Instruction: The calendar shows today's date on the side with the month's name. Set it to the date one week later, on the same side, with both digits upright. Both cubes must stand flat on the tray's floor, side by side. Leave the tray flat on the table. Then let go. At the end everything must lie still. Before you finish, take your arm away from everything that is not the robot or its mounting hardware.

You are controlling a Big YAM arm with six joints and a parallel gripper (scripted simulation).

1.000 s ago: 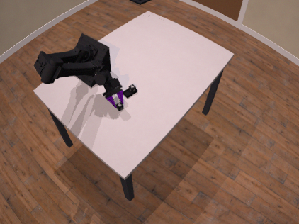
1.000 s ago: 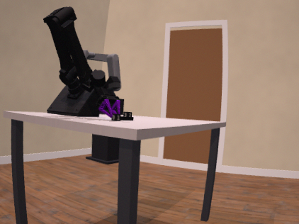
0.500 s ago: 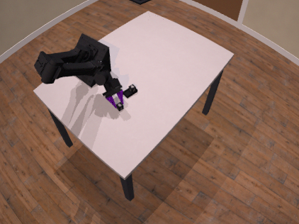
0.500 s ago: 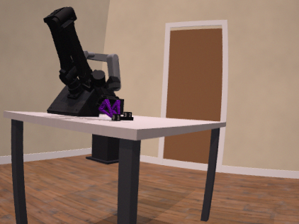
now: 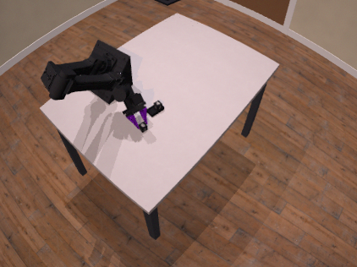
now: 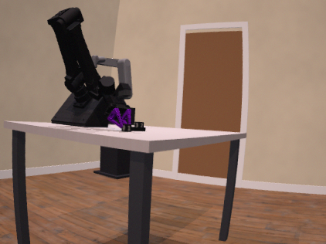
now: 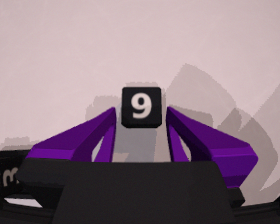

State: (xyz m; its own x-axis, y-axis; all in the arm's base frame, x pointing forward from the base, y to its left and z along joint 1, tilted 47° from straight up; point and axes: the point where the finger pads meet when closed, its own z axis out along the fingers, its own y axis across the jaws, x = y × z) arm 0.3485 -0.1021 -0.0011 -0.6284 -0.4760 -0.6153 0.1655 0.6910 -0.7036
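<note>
The black date cube is 10 mm below my hand and 10 mm ahead of it. Also, from my hand: black tray (110 mm to the left, 30 mm behind, 10 mm below).
</note>
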